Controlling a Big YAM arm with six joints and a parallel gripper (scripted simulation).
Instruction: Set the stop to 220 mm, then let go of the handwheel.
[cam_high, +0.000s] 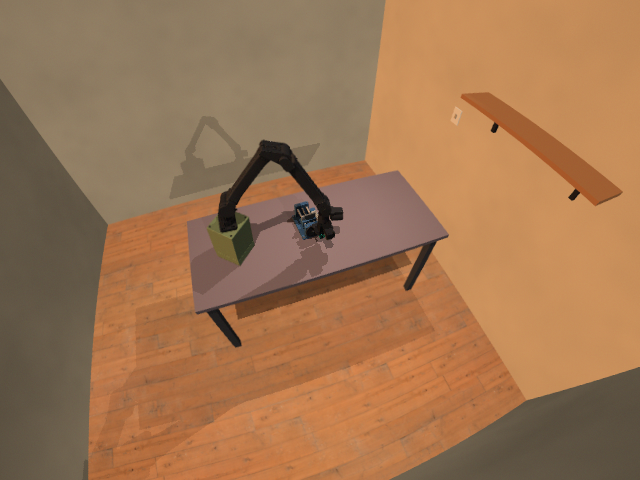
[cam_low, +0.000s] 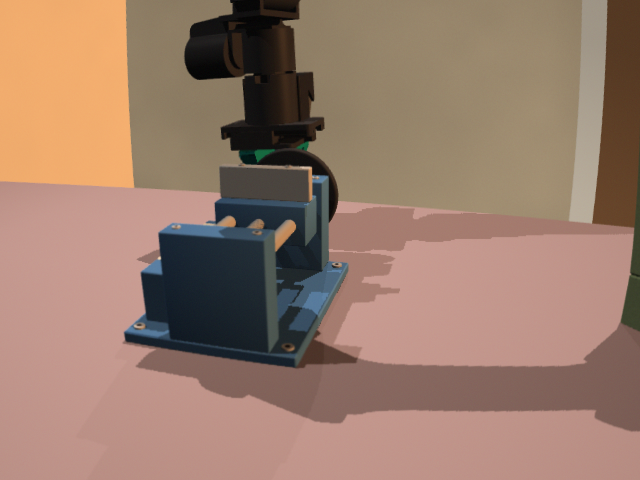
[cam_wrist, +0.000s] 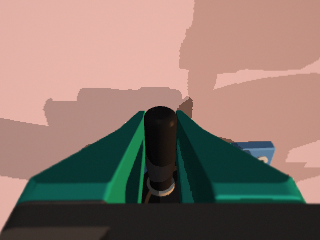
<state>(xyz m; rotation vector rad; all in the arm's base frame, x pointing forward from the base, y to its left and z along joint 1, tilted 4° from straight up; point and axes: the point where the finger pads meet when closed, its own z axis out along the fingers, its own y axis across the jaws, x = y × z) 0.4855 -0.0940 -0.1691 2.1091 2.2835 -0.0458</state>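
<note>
The grey stop plate is 130 mm to the left of my hand, 40 mm above it and 30 mm behind it. The rest, counted from my hand: black crank handle (10 mm to the left).
</note>
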